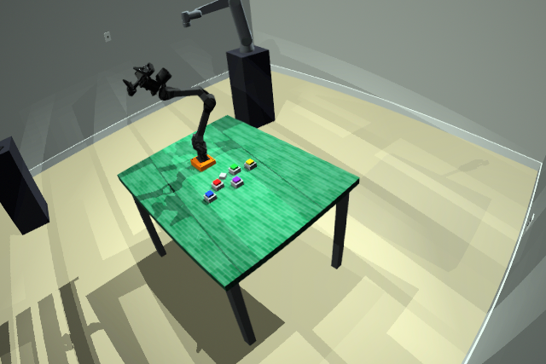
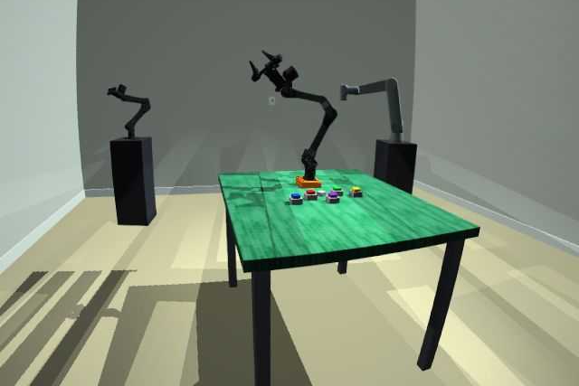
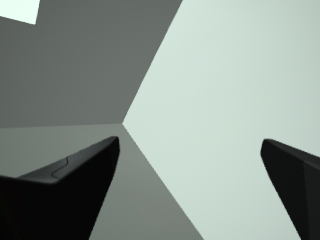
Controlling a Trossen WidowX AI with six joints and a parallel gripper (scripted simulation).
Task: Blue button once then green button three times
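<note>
Now: the blue button 32 cm ahead of my gripper tip, 17 cm to the left of it and 63 cm below it. Also, from my gripper tip: green button (21 cm ahead, 39 cm to the left, 63 cm below); purple button (31 cm ahead, 34 cm to the left, 63 cm below); red button (26 cm ahead, 25 cm to the left, 63 cm below).
</note>
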